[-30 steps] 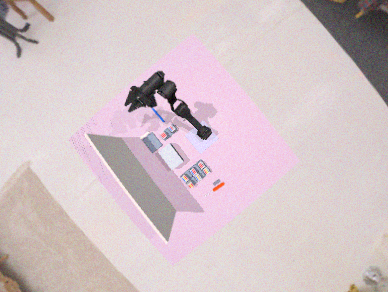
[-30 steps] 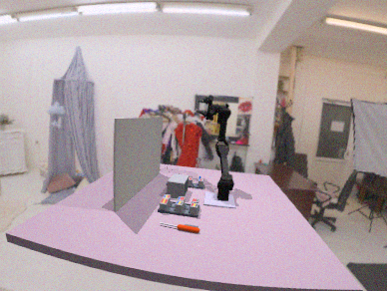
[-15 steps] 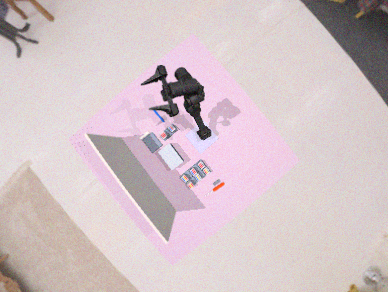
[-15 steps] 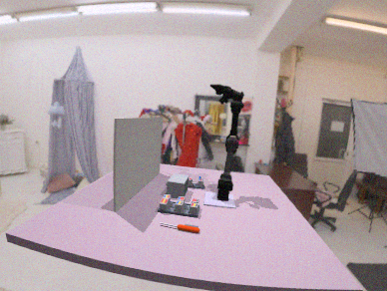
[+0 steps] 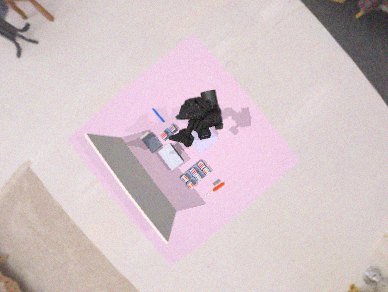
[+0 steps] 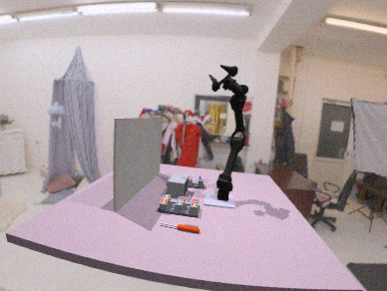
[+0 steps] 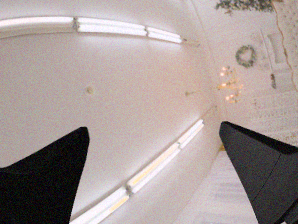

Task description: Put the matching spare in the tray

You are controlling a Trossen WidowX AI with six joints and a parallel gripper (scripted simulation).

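The grey spare block lies 720 mm below my gripper tip and 280 mm to the left of it. Also, from my gripper tip: grey box-shaped unit 710 mm below, 150 mm ahead, 60 mm to the left; tall grey panel 540 mm below, 380 mm ahead, 70 mm to the left; grey tray 760 mm below, 220 mm ahead, 110 mm to the right.
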